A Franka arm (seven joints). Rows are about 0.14 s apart.
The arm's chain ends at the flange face. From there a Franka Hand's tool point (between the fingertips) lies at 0.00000 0.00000 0.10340 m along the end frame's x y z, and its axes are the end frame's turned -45 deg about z.
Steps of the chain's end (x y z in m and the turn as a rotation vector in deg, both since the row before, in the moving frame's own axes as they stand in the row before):
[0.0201, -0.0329, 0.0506, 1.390, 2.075, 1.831]
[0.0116, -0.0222, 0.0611, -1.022, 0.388, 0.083]
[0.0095, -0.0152, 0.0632, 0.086, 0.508, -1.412]
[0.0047, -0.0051, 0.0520, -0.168, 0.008, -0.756]
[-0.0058, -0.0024, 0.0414, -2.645, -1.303, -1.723]
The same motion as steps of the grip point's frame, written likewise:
[0.0419, -0.0081, 0.0505, -0.484, 2.450, 1.831]
[0.0231, -0.0057, 0.0611, -0.997, -0.448, 0.083]
[0.0182, -0.0035, 0.0632, -0.298, 0.420, -1.412]
[0.0067, -0.0001, 0.0520, -0.124, -0.113, -0.756]
[-0.0074, -0.0040, 0.0413, -0.949, -2.792, -1.723]

